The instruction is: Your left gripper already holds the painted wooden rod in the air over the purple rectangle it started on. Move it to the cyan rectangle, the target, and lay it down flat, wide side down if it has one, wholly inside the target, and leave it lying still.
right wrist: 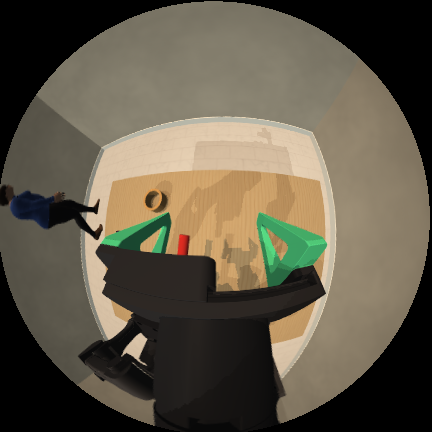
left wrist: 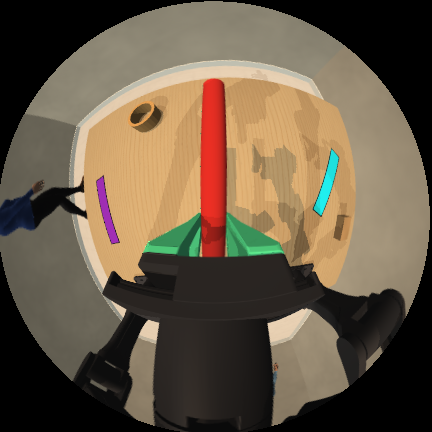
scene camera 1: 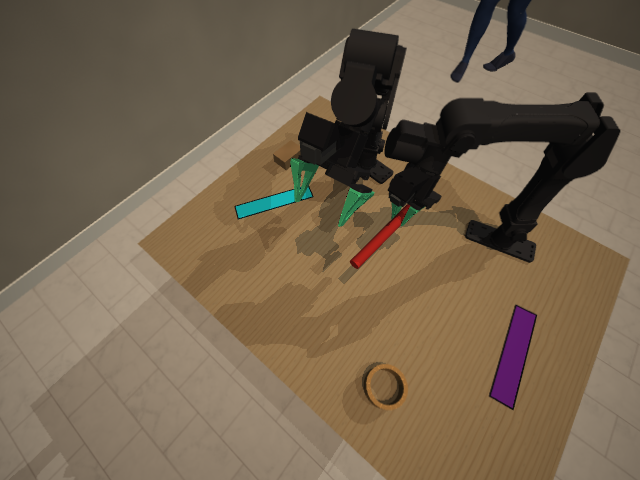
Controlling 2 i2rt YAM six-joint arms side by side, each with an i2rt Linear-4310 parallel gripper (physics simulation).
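Where they show: left gripper, fingertip midpoint: [left wrist: 213, 217] [scene camera 1: 397, 222]; right gripper, fingertip midpoint: [right wrist: 213, 216] [scene camera 1: 317, 213]; left arm's base at its link origin: [scene camera 1: 499, 241]; right arm's base at its link origin: [scene camera 1: 366, 163].
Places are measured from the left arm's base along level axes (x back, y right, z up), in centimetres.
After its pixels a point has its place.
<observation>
The red painted rod [scene camera 1: 379, 240] @(x -28.1, y 32.8, z 21.7 cm) [left wrist: 213, 140] @(x -27.3, y 33.1, z 21.8 cm) [right wrist: 183, 245] @(x -33.2, y 35.5, z 21.8 cm) is in the air above the middle of the table, its near end a little above its shadow. My left gripper [scene camera 1: 403, 215] @(x -20.4, y 30.7, z 19.7 cm) [left wrist: 213, 217] @(x -20.4, y 30.7, z 19.7 cm) is shut on it near one end; the rod points straight out from the fingers. The cyan rectangle [scene camera 1: 268, 203] @(x -18.7, y 71.6, z 0.1 cm) [left wrist: 327, 182] @(x -16.5, y 69.3, z 0.1 cm) lies farther left in the scene view, at another angle than the rod. The purple rectangle [scene camera 1: 513, 356] @(x -32.5, y -9.2, z 0.1 cm) [left wrist: 106, 210] @(x -31.1, y -8.4, z 0.1 cm) lies at the right in the scene view. My right gripper [scene camera 1: 319, 212] @(x -36.1, y 44.2, z 36.2 cm) [right wrist: 213, 216] @(x -36.1, y 44.2, z 36.2 cm) is open and empty; one finger overlaps the cyan rectangle's right end in the scene view.
A wooden ring [scene camera 1: 403, 387] @(x -52.1, y 14.9, z 4.9 cm) [left wrist: 147, 125] @(x -48.9, y 19.0, z 2.4 cm) [right wrist: 161, 202] @(x -51.1, y 22.5, z 3.9 cm) rests on the table [scene camera 1: 439, 330] @(x -34.4, y 9.5, z 0.0 cm) near its front edge. A small brown block [scene camera 1: 284, 156] @(x -1.3, y 74.8, z 4.0 cm) [left wrist: 342, 227] @(x 0.3, y 72.4, z 3.9 cm) lies behind the cyan rectangle. The right arm hangs over the table between the rod and the cyan rectangle in the scene view.
</observation>
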